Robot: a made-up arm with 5 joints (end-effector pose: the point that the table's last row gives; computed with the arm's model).
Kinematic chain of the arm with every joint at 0, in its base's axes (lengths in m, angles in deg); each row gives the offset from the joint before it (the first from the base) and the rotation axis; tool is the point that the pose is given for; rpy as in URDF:
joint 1: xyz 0.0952 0 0.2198 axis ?
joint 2: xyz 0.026 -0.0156 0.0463 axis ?
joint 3: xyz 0.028 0 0.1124 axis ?
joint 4: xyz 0.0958 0 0.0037 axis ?
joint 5: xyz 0.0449 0.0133 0 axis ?
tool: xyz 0 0 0 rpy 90 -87.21 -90
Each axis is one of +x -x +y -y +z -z.
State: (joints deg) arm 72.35 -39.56 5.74 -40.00 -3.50
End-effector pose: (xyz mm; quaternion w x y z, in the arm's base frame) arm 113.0 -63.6 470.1 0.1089 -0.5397 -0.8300 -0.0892
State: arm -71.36 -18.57 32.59 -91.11 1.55
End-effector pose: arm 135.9 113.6 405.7 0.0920 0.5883 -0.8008 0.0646
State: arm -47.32 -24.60 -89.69 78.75 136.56
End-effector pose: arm 95.8 -2.7 491.9 0.0044 0.6090 0.6479 -0.4575
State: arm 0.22 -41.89 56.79 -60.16 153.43
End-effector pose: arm 192.1 -2.7 379.3 0.0972 -0.8950 -0.2326 0.3680
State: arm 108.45 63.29 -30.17 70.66 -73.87
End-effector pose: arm 26.4 -199.0 198.8 0.0443 -0.0329 -0.1154 0.9918
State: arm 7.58 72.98 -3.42 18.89 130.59
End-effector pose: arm 273.1 -26.0 138.9 0.4983 -0.0125 -0.0051 0.8669
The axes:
joint 1: -z
joint 2: +y
joint 3: +y
joint 4: +y
joint 5: -x

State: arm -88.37 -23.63 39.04 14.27 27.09
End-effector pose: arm 101.5 138.8 336.2 0.4793 0.2665 -0.4259 0.7196
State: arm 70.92 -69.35 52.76 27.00 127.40
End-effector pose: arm 114.5 -62.8 354.7 0.6855 -0.6342 0.0865 0.3470
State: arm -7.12 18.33 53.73 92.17 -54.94
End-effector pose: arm 172.6 7.4 261.8 0.7209 -0.3235 0.5093 -0.3408
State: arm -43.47 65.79 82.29 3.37 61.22
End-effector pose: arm 112.2 12.9 211.4 0.5416 0.0665 0.5066 0.6676
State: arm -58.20 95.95 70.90 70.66 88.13
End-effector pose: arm 106.8 14.4 239.1 0.0875 0.2253 0.9333 0.2657
